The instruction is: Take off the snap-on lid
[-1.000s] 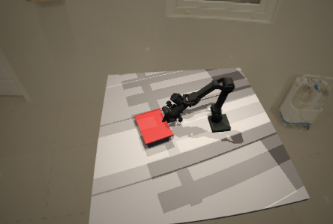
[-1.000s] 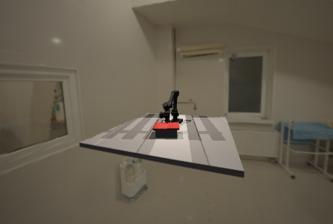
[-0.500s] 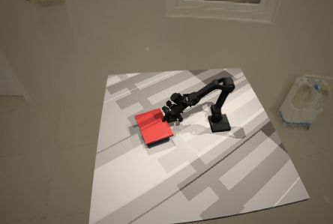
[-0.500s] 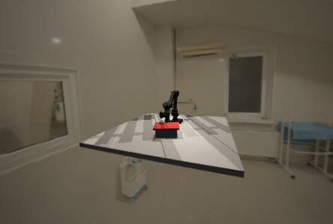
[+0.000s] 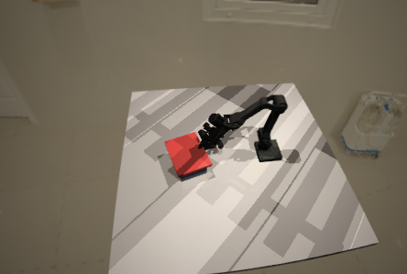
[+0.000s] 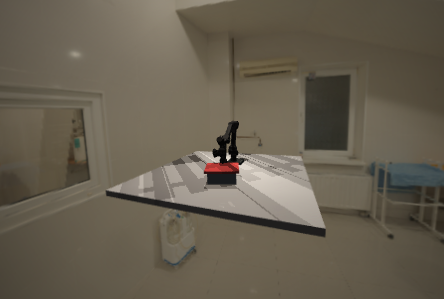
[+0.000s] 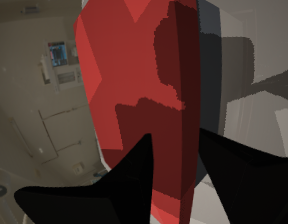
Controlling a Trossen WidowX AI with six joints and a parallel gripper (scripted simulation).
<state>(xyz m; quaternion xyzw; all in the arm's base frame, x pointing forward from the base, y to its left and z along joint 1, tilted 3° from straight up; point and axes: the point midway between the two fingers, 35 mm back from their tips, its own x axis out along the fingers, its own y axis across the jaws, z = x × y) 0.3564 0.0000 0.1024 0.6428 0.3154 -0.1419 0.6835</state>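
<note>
The lid lies 70 mm ahead of my gripper tip and 20 mm to the left of it. From my gripper tip the other things lie so: storage box: 70 mm ahead, 20 mm to the left, 50 mm below.
</note>
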